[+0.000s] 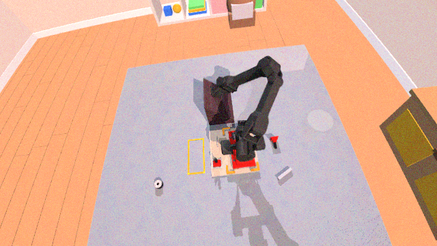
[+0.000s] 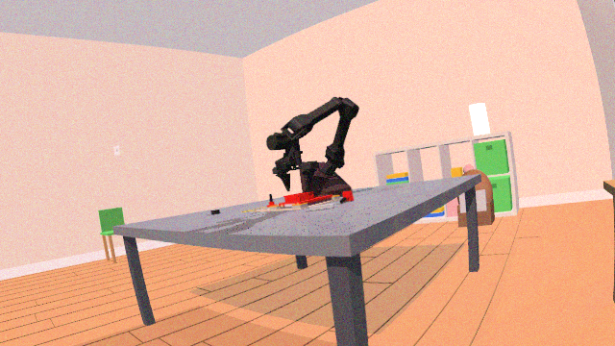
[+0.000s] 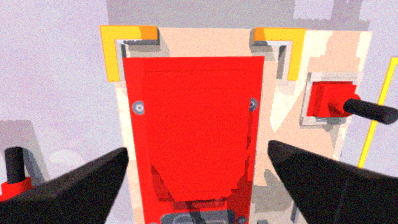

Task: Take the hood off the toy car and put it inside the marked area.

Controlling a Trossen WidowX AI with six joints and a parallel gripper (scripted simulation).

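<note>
Now: the hood 20 mm below my gripper tip. The rest, counted from my gripper tip: small wheel (420 mm to the right, 100 mm ahead, 50 mm below).
</note>
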